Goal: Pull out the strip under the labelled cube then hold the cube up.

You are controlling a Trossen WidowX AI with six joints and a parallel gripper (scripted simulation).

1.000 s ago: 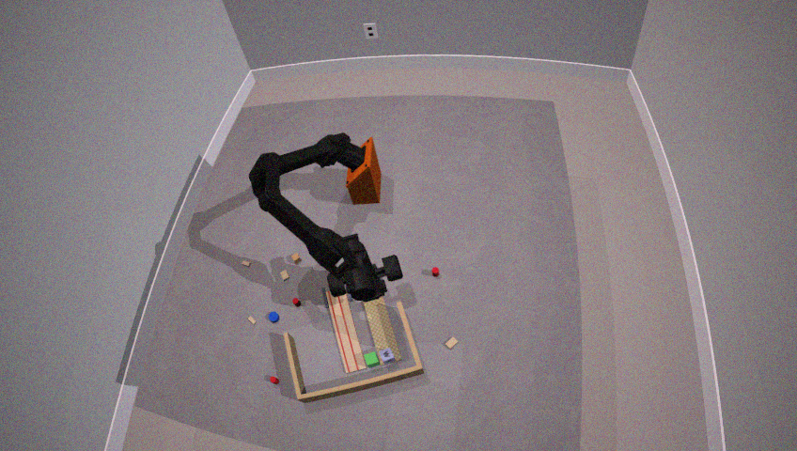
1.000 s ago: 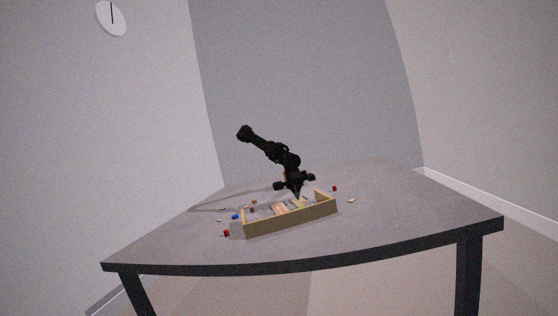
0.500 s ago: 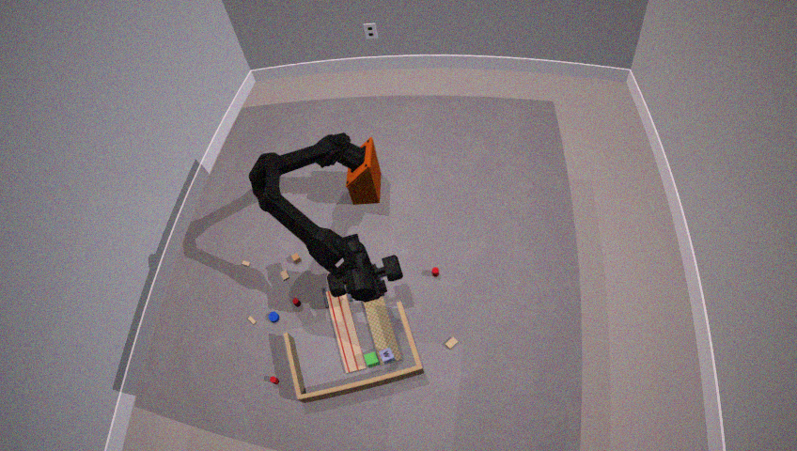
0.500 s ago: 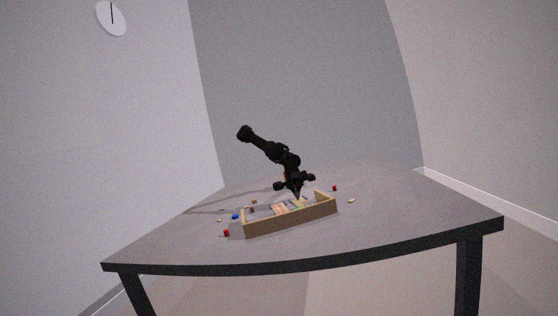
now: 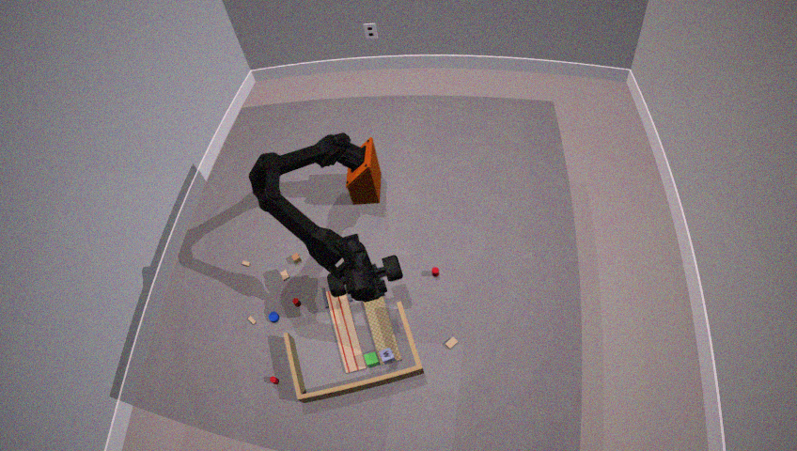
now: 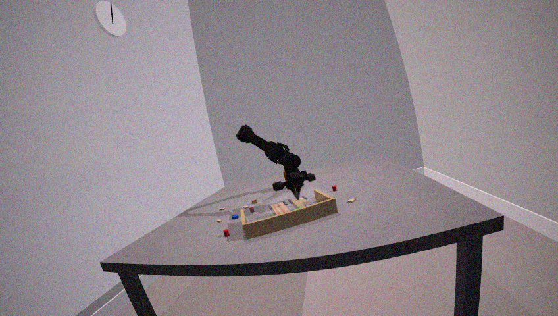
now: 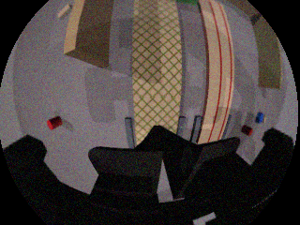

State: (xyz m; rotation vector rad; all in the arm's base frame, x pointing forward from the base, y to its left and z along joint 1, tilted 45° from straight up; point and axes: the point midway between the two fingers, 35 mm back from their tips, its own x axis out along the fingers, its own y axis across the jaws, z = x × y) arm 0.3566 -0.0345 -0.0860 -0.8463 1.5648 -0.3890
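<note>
Right now my gripper tip is 9 cm short of the checked tan strip and 3 cm to the right of it. The rest, counted from my gripper tip: blue disc (28 cm to the right, 9 cm ahead); then labelled cube (19 cm ahead, 6 cm to the left, 2 cm above).
</note>
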